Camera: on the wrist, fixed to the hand. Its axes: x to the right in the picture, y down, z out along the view.
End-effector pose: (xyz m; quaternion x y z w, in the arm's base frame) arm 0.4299 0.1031 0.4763 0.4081 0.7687 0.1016 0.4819
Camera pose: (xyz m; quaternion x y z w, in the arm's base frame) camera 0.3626 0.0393 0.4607 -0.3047 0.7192 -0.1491 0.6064
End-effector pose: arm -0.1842 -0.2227 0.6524 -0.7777 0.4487 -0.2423 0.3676
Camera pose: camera -0.1733 -0.1866 0.7386 -0.9576 -0.2025 -0.2050 0.0056
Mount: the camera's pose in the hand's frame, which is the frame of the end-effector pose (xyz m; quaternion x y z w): -0.0224 -0.0855 -0.0323 -0.2066 -0.1495 -0.6612 0.7056
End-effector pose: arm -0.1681 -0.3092 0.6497 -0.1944 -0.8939 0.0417 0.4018
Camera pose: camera -0.1577 -0.3991 0.6755 0.3771 -0.8279 -0.3918 0.1373
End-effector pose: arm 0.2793 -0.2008 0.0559 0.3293 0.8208 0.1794 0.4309
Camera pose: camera 0.2289 -0.2782 0.0379 -0.3725 0.6954 -0.0380 0.6134
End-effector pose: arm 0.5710 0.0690 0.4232 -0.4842 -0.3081 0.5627 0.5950
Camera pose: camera 0.6282 0.0486 0.4951 -0.1767 -0.7427 0.0124 0.6458
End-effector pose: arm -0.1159 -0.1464 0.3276 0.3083 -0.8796 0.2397 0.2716
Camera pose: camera -0.0329 -0.1776 0.3591 0.7788 -0.5069 -0.2383 0.2823
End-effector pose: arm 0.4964 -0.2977 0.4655 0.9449 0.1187 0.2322 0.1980
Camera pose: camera 0.4500 -0.2181 0.4463 0.5820 0.6309 -0.0838 0.5062
